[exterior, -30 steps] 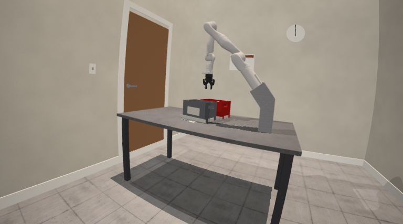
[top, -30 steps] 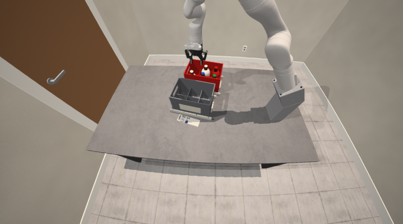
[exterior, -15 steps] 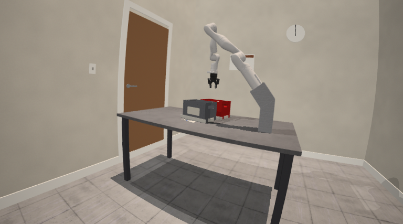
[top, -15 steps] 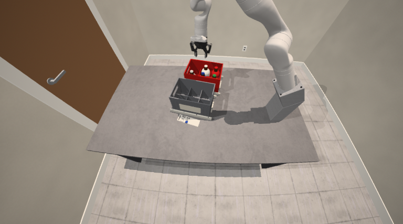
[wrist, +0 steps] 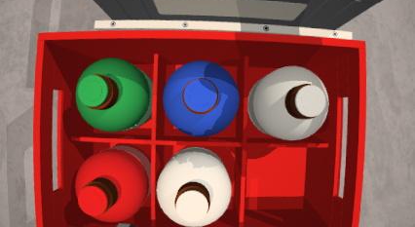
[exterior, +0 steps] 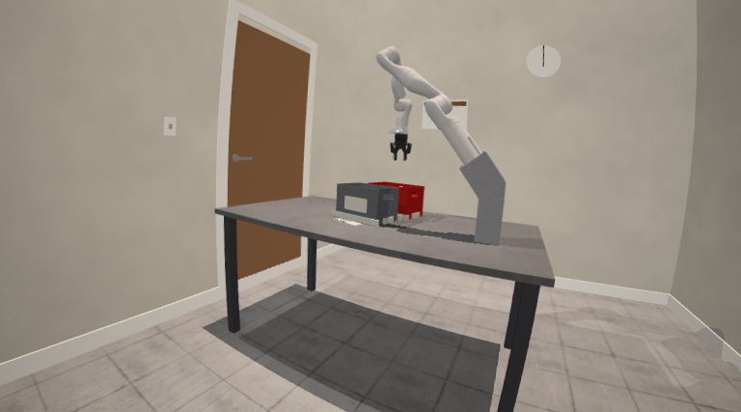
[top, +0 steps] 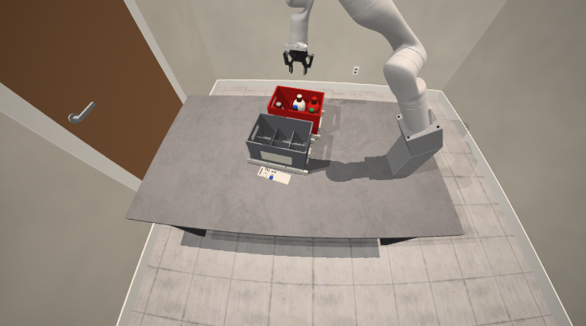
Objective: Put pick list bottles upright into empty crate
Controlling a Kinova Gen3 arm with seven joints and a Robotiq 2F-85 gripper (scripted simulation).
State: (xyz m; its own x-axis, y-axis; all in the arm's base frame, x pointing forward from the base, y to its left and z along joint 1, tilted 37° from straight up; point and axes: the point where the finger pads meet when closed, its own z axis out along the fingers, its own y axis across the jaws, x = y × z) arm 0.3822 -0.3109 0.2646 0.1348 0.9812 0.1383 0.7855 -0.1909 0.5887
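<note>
The blue-label bottle is 10 mm ahead of my hand, 70 mm to the left of it and 240 mm below it. Also, from my hand: red crate 30 mm to the left, 250 mm below; green-label bottle 80 mm behind, 90 mm to the left, 240 mm below; red-label bottle 90 mm behind, 240 mm below.
</note>
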